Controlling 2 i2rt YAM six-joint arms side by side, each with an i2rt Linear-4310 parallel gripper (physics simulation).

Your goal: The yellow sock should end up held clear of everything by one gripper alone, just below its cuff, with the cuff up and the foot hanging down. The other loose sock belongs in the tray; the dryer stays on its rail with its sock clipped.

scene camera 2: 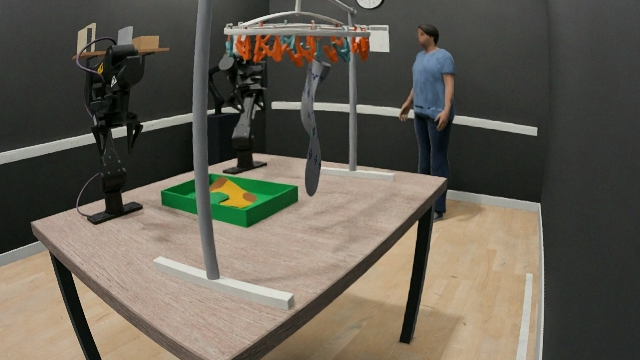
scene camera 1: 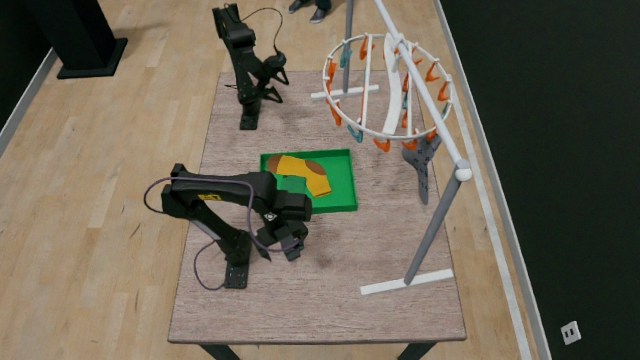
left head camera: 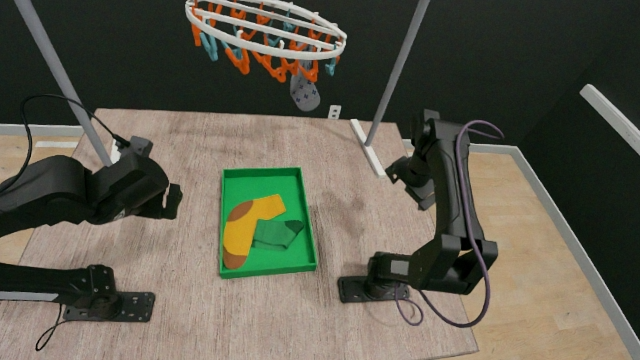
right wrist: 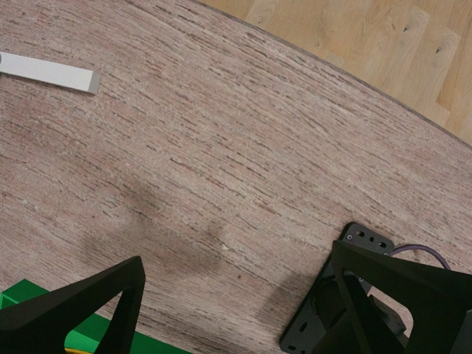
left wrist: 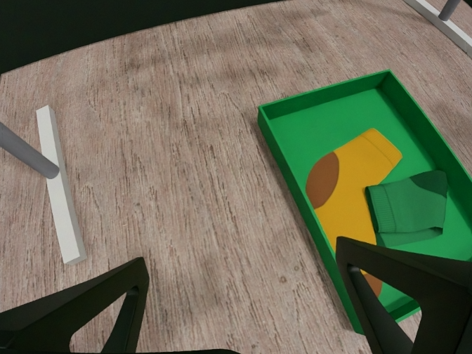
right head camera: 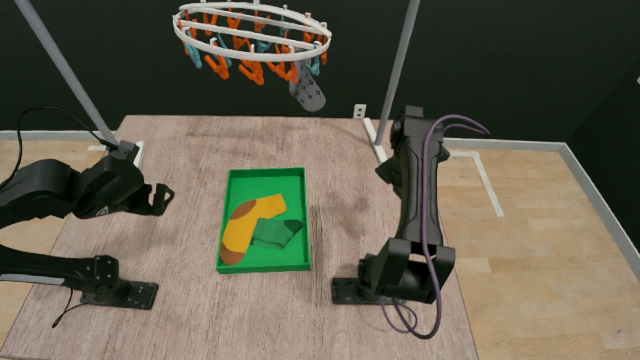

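The yellow sock [left head camera: 241, 231] [right head camera: 240, 230] [scene camera 1: 300, 172] [scene camera 2: 231, 192] [left wrist: 345, 200] with brown heel and toe lies flat in the green tray [left head camera: 261, 273] [right head camera: 263, 269] [scene camera 1: 356, 187] [scene camera 2: 272, 207] [left wrist: 300, 200], its cuff toward the tray's middle. The green sock [left head camera: 274, 235] [right head camera: 272, 234] [scene camera 1: 294, 184] [scene camera 2: 218, 198] [left wrist: 412, 205] lies folded beside it in the tray, touching it. A grey patterned sock [left head camera: 305, 92] [right head camera: 307, 92] [scene camera 1: 422, 160] [scene camera 2: 311, 130] hangs clipped from the white dryer [left head camera: 280, 51] [right head camera: 250, 55] [scene camera 1: 362, 129] [scene camera 2: 300, 32]. My left gripper [left wrist: 240, 258] is open and empty, left of the tray. My right gripper [right wrist: 236, 259] is open and empty, right of the tray.
Grey stand posts [left head camera: 397, 72] [scene camera 1: 432, 230] [scene camera 2: 202, 150] with white feet [left head camera: 367, 147] [scene camera 1: 407, 281] [scene camera 2: 225, 285] [left wrist: 61, 200] [right wrist: 47, 70] rise at both sides of the table. Orange and teal clips hang around the dryer. A person [scene camera 2: 434, 90] stands beyond the table in scene camera 2.
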